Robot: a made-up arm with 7 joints. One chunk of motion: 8 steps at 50 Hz.
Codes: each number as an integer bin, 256 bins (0 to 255) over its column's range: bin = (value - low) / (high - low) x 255, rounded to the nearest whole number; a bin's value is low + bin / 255 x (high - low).
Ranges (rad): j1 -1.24..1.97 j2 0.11..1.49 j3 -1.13..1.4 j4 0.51..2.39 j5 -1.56..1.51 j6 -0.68..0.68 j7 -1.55..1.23
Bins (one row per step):
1: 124 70 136 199 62 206 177
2: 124 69 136 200 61 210 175
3: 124 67 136 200 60 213 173
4: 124 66 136 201 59 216 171
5: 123 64 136 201 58 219 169
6: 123 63 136 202 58 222 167
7: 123 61 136 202 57 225 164
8: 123 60 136 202 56 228 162
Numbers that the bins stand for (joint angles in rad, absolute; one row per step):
1: 0.3209 0.4888 0.2193 1.9771 -0.8136 0.4187 0.3796
2: 0.3209 0.4834 0.2193 1.9845 -0.8256 0.4400 0.3578
3: 0.3209 0.4726 0.2193 1.9845 -0.8376 0.4560 0.3360
4: 0.3209 0.4672 0.2193 1.9919 -0.8497 0.4720 0.3142
5: 0.3084 0.4564 0.2193 1.9919 -0.8617 0.4880 0.2924
6: 0.3084 0.4509 0.2193 1.9993 -0.8617 0.5040 0.2706
7: 0.3084 0.4401 0.2193 1.9993 -0.8738 0.5200 0.2379
8: 0.3084 0.4347 0.2193 1.9993 -0.8858 0.5360 0.2161

